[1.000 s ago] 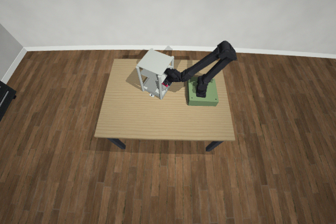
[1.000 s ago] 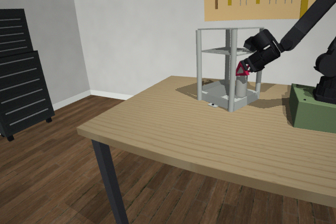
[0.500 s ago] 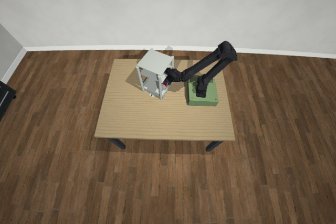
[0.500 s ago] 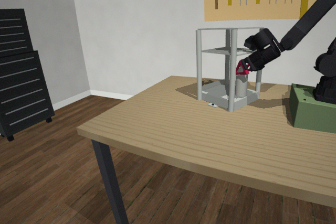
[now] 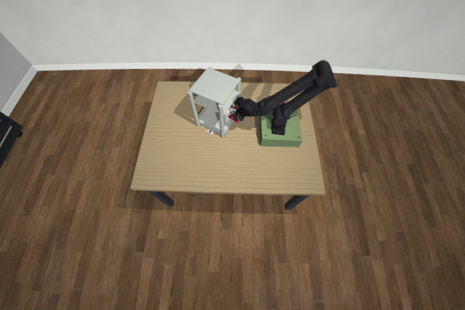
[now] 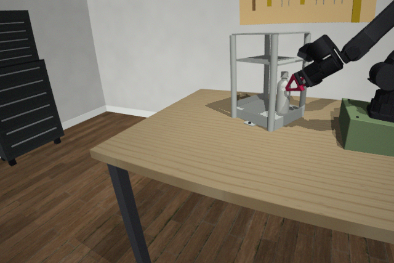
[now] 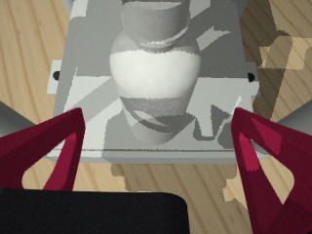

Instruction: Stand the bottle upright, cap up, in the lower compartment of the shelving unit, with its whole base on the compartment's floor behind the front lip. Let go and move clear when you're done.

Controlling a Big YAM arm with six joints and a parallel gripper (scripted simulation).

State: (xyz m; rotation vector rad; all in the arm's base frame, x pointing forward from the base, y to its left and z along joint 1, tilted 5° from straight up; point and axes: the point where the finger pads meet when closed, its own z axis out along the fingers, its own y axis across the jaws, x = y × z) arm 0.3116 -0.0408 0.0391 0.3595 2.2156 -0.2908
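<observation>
Right now the white bottle is 4 cm ahead of my hand, 1 cm to the right of it and 1 cm below it. Also, from my hand: shelving unit: 11 cm ahead, 4 cm to the right, 2 cm above.
</observation>
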